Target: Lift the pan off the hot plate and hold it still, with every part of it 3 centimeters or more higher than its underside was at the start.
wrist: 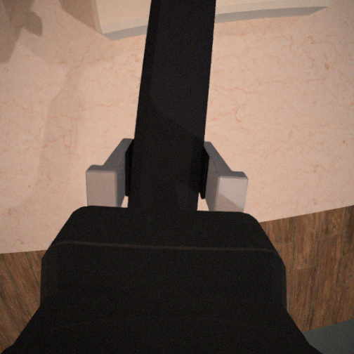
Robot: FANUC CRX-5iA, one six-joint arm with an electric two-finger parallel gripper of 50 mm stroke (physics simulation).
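Observation:
The pan's handle point(176, 90) is a long, straight black bar. It runs from the top edge of the wrist view down between the fingers, and its near end is hidden behind the black gripper body. My gripper point(165, 157) is shut on the handle, with a dark pad against each side of it. The pan's bowl does not show in this view. Part of a pale, cream-coloured body with a grey lower edge, probably the hot plate point(125, 17), shows at the top, behind the handle. How high the pan is above it cannot be told from this view.
A pale, pinkish marbled table top point(280, 110) lies below the handle. Its near edge curves across the lower part of the view, with a brown wooden floor point(320, 260) beyond it. Shadows fall on the table at the upper left. A grey-green surface point(337, 337) shows at the bottom right corner.

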